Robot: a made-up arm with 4 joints. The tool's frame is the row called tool.
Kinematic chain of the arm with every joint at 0, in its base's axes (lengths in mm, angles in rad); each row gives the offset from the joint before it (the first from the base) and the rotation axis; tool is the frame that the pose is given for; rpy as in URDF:
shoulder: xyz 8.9 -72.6 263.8 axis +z
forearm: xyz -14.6 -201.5 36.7 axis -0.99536 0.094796 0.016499
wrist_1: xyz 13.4 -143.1 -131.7 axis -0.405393 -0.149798 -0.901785
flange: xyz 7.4 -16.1 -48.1 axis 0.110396 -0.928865 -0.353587
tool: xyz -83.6 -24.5 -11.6 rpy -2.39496 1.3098 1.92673
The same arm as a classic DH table. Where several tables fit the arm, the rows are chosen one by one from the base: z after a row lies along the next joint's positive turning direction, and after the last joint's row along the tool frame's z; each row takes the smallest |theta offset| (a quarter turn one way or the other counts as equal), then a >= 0, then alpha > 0; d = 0 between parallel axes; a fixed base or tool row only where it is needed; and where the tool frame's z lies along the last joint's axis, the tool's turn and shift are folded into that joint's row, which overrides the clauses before.
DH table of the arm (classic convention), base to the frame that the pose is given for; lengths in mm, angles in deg. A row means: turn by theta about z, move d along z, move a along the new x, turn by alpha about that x. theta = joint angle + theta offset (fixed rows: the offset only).
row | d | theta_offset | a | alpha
base (fixed) | 0 | -83.01 | 73.1 | 0
shoulder | 300.6 | -12.43 | 202 | 89.05
forearm | -97.1 | 11.67 | 111.7 | 68.01
wrist_1 | 204.7 | 64.88 | -22.8 | 65.59
flange | -103 | -76.53 | -26.4 | -30.55
tool (fixed) | 161.3 | -167.84 | 0 | 0

